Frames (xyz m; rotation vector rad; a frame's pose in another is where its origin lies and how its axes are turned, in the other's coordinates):
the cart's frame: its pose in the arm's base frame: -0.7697 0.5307 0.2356 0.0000 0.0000 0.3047
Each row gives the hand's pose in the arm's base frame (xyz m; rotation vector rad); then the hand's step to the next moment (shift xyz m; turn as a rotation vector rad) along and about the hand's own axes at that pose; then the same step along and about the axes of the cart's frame.
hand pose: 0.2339 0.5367 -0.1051 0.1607 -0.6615 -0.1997
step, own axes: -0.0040 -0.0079 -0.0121 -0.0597 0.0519 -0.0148
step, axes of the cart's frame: 0.0015 -0.0065 -0.0134 -0.0089 0.0715 -0.0359
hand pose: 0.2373 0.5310 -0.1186 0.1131 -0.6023 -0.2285
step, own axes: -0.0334 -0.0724 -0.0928 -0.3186 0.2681 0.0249
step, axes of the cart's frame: -0.0047 -0.0597 -0.1067 -0.1097 0.3877 -0.1081
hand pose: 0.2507 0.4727 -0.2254 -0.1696 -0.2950 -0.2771
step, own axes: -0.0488 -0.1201 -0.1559 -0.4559 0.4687 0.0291
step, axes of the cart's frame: -0.0775 -0.1159 -0.1472 -0.1077 0.6224 -0.1714
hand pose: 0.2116 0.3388 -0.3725 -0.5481 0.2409 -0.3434
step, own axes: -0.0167 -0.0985 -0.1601 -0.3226 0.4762 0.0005
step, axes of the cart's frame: -0.1302 -0.1131 -0.0766 -0.0155 0.5326 -0.2168
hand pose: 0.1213 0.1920 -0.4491 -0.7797 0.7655 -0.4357
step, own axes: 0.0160 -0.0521 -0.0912 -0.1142 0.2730 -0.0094
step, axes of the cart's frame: -0.0849 -0.0630 -0.0103 0.0142 0.2483 -0.1606
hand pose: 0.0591 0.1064 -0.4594 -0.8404 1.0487 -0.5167
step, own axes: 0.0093 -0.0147 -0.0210 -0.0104 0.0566 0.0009
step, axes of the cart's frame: -0.0210 -0.0173 0.0017 0.0082 0.0408 -0.0398
